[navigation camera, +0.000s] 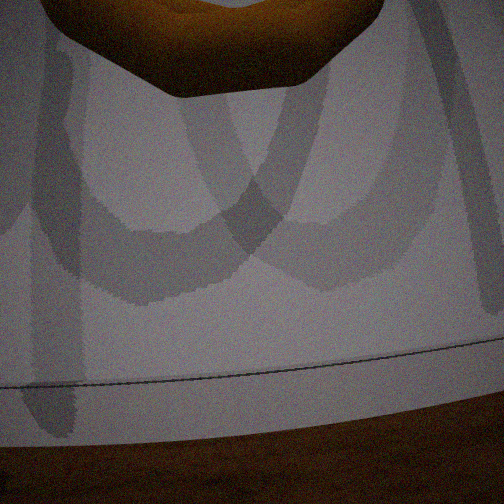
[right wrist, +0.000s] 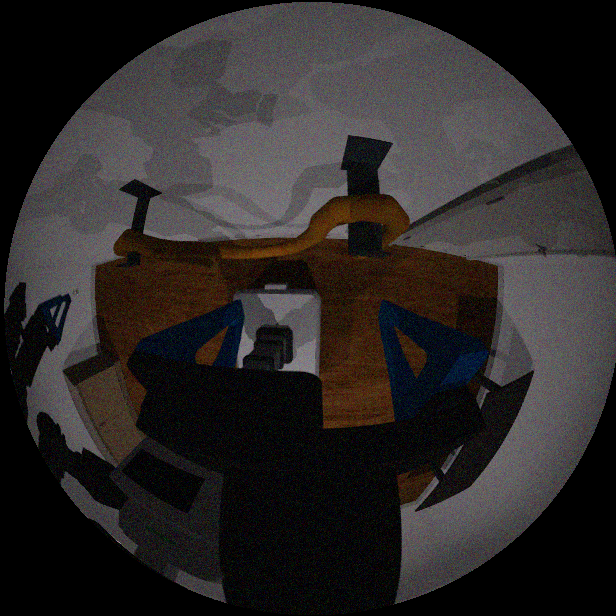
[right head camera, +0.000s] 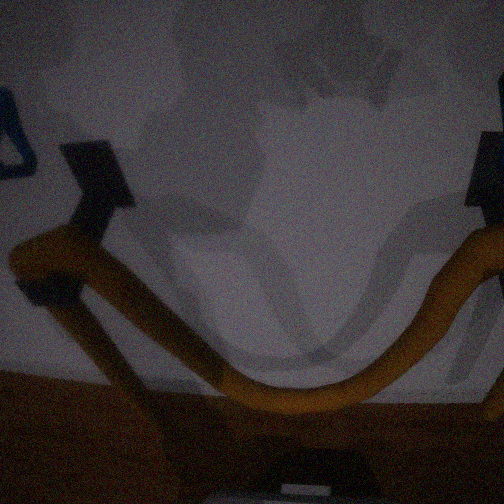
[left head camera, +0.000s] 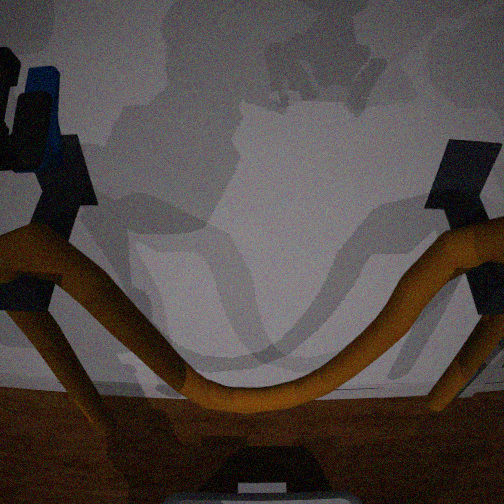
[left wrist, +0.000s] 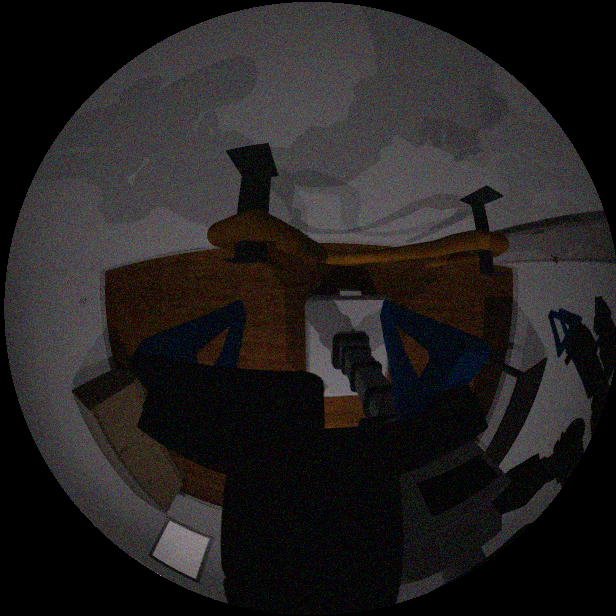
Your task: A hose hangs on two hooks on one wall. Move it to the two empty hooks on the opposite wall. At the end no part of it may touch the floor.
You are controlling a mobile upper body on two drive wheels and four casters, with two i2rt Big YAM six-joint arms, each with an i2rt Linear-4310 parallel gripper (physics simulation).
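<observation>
An orange hose (left head camera: 250,395) hangs on two dark hooks on the grey wall and sags low between them. The left hook (left head camera: 62,185) and the right hook (left head camera: 465,180) each carry a bend, and both hose ends hang down toward the floor. The hose also shows in the right head view (right head camera: 290,395) and close up in the navigation view (navigation camera: 210,45). My left gripper (left head camera: 27,80) is open and empty, above and beside the left hook, apart from the hose. My right gripper (right wrist: 313,344) is open and empty, well back from the hose (right wrist: 270,244).
The brown floor meets the wall just below the hose's sag. My own base (left head camera: 260,480) stands close to the wall. A tan box (left wrist: 132,442) and a white square (left wrist: 181,548) lie behind, off to the side.
</observation>
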